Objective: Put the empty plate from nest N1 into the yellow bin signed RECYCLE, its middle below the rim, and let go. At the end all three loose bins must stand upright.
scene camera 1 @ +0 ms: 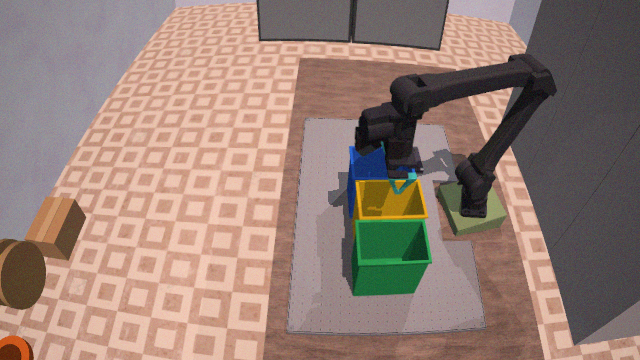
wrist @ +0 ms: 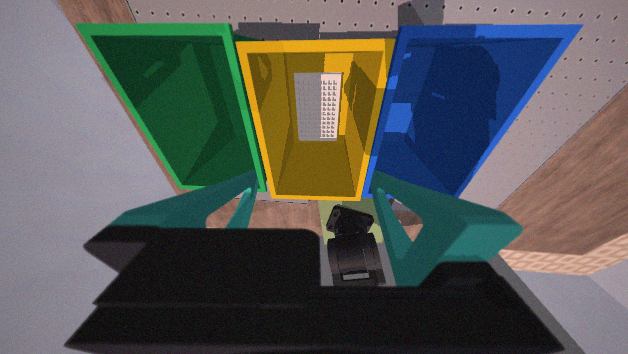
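Pixels of known places: gripper, fingertip midpoint: (scene camera 1: 394,180) (wrist: 314,177); arm's base at its link origin: (scene camera 1: 473,202) (wrist: 348,221).
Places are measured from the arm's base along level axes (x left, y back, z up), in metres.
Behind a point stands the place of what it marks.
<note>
The white gridded plate (wrist: 318,107) @(x 0.174, y -0.277, z -0.031 m) lies low inside the yellow bin (scene camera 1: 390,218) @(x 0.239, y -0.275, z 0.141 m) (wrist: 320,197) @(x 0.143, y -0.201, z 0.142 m), well below its rim. The yellow bin stands upright between the green bin (scene camera 1: 387,277) @(x 0.367, y -0.250, z 0.068 m) (wrist: 160,30) @(x 0.321, y -0.342, z 0.143 m) and the blue bin (scene camera 1: 351,175) @(x 0.068, y -0.405, z 0.085 m) (wrist: 490,32) @(x 0.069, y -0.407, z 0.143 m), which also stand upright. The plate cannot be made out in the scene view, and the RECYCLE sign cannot be read. My gripper (scene camera 1: 392,174) @(x 0.171, y -0.284, z 0.210 m) (wrist: 314,177) @(x 0.171, y -0.284, z 0.210 m) is open and empty, with its teal fingers spread above the bins, apart from the plate.
The bins stand close together on a grey perforated mat (scene camera 1: 320,305) @(x 0.434, y -0.403, z -0.037 m). The arm's base sits on an olive block (scene camera 1: 452,202) @(x 0.006, y -0.072, z -0.014 m) beside them. A tall dark cabinet (scene camera 1: 575,150) stands at the right. A cardboard box (scene camera 1: 47,220) stands at the far left.
</note>
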